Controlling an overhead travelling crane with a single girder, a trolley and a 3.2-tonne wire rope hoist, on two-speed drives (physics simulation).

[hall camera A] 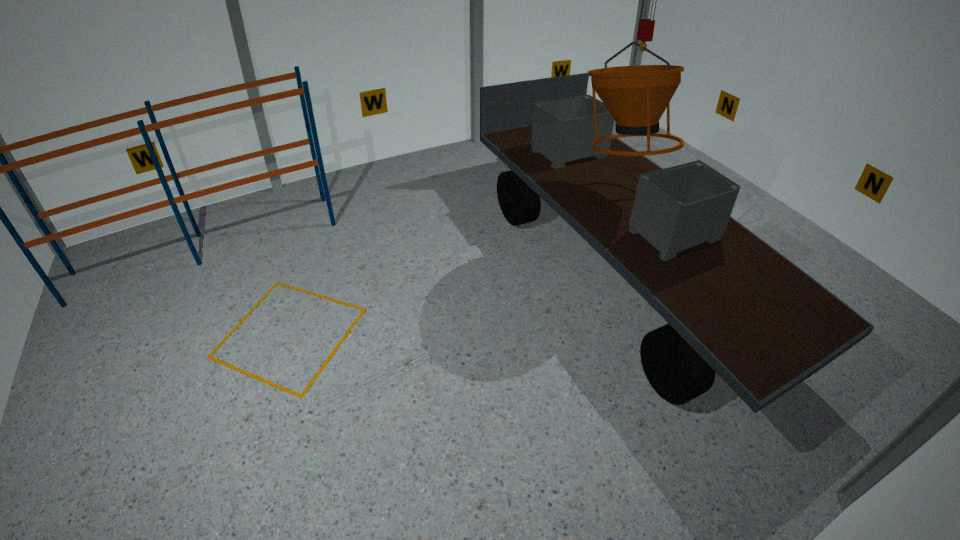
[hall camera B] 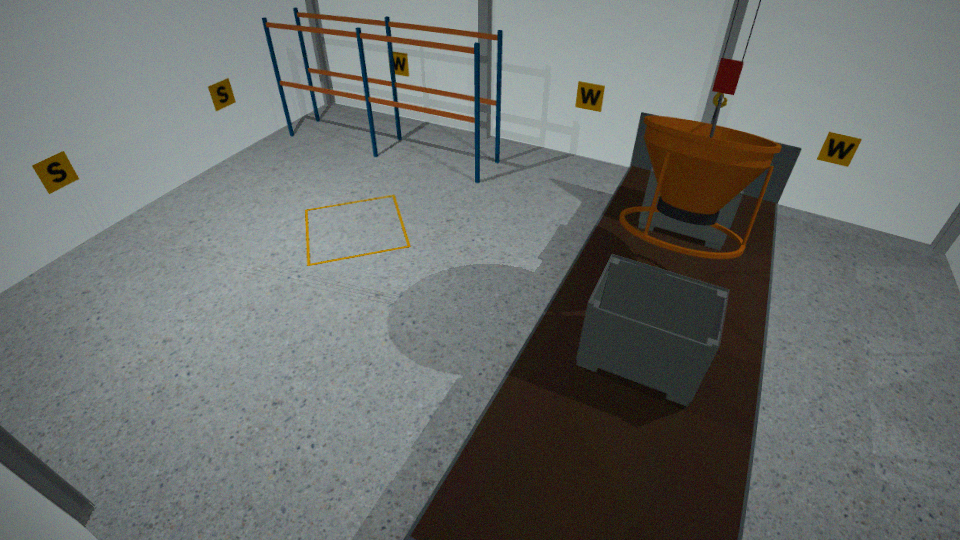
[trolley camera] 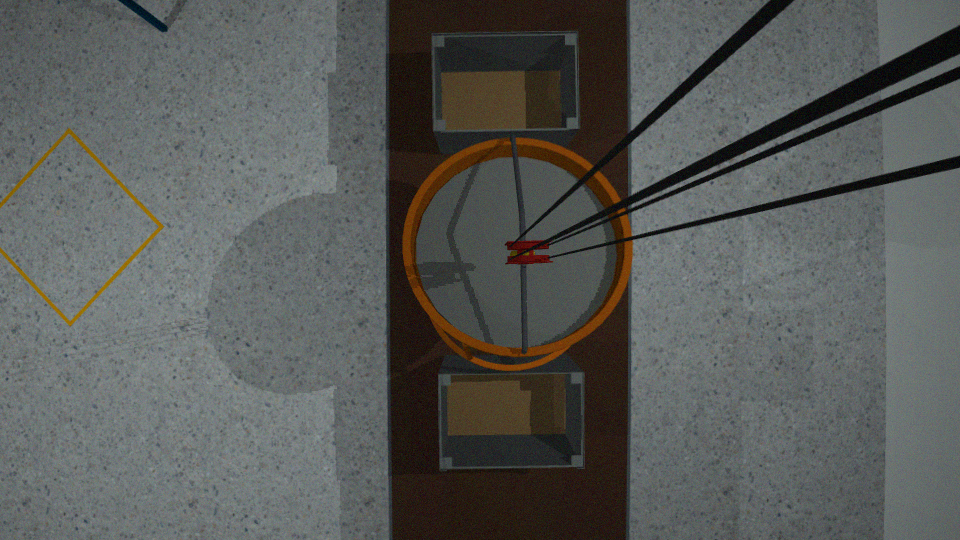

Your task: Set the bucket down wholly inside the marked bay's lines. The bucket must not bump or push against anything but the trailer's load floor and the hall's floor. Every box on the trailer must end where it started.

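The orange bucket [hall camera A: 634, 97] [hall camera B: 704, 167] [trolley camera: 409, 241] hangs from its bail on my hook [hall camera A: 642, 47] [hall camera B: 720, 100] [trolley camera: 520, 253], under the red block. Its bottom ring is raised off the load floor of the trailer [hall camera A: 772, 295] [hall camera B: 604, 456] [trolley camera: 510, 507]. From above, the bucket lies between two grey boxes: the near box [hall camera A: 678, 214] [hall camera B: 644, 359] [trolley camera: 510, 451] and the far box [hall camera A: 553, 134] [hall camera B: 731, 211] [trolley camera: 503, 53] by the headboard. Both boxes stand on the load floor. The marked bay [hall camera A: 322, 296] [hall camera B: 349, 202] [trolley camera: 115, 178] is a yellow outline on the hall floor beside the trailer.
A blue and orange rack [hall camera A: 171, 181] [hall camera B: 367, 94] stands by the W wall, beyond the bay; a blue part of the rack [trolley camera: 144, 14] shows at the top left in the trolley view. The trailer's grey headboard [hall camera A: 530, 100] [hall camera B: 786, 167] rises behind the far box.
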